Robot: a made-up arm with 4 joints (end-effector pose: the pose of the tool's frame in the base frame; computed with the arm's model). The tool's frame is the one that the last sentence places.
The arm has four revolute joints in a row. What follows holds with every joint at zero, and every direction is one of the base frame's. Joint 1 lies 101 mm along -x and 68 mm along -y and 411 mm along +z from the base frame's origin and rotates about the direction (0.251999, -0.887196, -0.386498), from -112.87 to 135.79 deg. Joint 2 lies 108 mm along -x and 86 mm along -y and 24 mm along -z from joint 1 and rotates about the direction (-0.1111, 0.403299, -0.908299), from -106.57 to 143.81 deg. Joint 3 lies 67 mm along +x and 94 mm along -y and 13 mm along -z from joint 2 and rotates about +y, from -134.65 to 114.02 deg. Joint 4 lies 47 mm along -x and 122 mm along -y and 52 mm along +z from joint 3 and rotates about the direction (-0.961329, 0.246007, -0.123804), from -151.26 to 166.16 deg. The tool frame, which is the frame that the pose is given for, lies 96 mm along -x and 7 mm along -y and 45 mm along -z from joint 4; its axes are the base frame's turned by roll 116.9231, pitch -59.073 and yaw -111.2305 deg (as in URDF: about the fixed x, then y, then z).
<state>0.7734 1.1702 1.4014 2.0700</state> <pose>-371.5 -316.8 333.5 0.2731 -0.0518 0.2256</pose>
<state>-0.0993 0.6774 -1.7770 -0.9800</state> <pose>-275.5 -368.5 279.3 -1.3469 2.6424 -0.4599</pose>
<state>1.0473 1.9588 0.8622 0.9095</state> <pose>-422.0 -70.0 333.2 0.2516 -0.1065 -1.6509</pose>
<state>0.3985 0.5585 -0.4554 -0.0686</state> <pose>-376.1 -260.8 233.3 0.0030 -2.4411 -0.7348</pose>
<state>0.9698 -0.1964 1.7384 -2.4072</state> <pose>-194.5 -282.3 420.1 -1.2550 0.6160 2.5558</pose>
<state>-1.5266 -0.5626 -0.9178 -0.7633</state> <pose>-69.6 -347.1 362.9 1.6488 -0.6656 -0.9489</pose>
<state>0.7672 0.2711 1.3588 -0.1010</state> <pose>-311.9 -329.6 346.1 0.4711 -0.9623 -1.1208</pose>
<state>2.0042 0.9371 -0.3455 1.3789</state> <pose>-48.2 53.3 61.9 -0.8611 -1.5407 -1.9481</pose>
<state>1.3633 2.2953 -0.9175 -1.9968</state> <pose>-163.6 97.9 262.5 0.2366 1.6326 0.7813</pose>
